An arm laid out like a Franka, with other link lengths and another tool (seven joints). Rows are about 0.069 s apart.
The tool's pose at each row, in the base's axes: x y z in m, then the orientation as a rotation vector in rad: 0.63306, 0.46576, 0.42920, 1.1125, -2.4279, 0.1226; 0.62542, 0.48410, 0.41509, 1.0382, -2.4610, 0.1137; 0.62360, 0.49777, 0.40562, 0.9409, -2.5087, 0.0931; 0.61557, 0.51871, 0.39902, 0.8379, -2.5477, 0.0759; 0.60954, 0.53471, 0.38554, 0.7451, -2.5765, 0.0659; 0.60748, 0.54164, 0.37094, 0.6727, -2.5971, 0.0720; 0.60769, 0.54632, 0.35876, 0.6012, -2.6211, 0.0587; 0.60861, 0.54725, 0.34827, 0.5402, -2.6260, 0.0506; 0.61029, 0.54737, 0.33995, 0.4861, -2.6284, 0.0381; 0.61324, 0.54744, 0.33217, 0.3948, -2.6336, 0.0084; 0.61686, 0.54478, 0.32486, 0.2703, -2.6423, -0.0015; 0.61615, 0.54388, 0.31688, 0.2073, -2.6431, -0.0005
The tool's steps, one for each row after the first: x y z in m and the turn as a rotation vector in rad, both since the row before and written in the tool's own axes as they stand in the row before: -0.01471, 0.01634, 0.01050, -0.0193, -0.0058, 0.0560; -0.01211, 0.01003, 0.00571, -0.0288, -0.0165, 0.0732; -0.01029, 0.02050, 0.00449, -0.0288, -0.0098, 0.0750; -0.01040, 0.01531, 0.01147, -0.0226, -0.0050, 0.0670; -0.00828, 0.00583, 0.01276, -0.0080, -0.0017, 0.0542; -0.00763, 0.00327, 0.01007, -0.0200, -0.0098, 0.0510; -0.00568, -0.00015, 0.00892, -0.0171, 0.0057, 0.0414; -0.00510, -0.00098, 0.00672, -0.0191, 0.0053, 0.0357; -0.00596, -0.00138, 0.00564, -0.0378, 0.0045, 0.0592; -0.00567, -0.00401, 0.00504, -0.0294, 0.0034, 0.0866; -0.00292, -0.00113, 0.00743, -0.0108, 0.0039, 0.0448
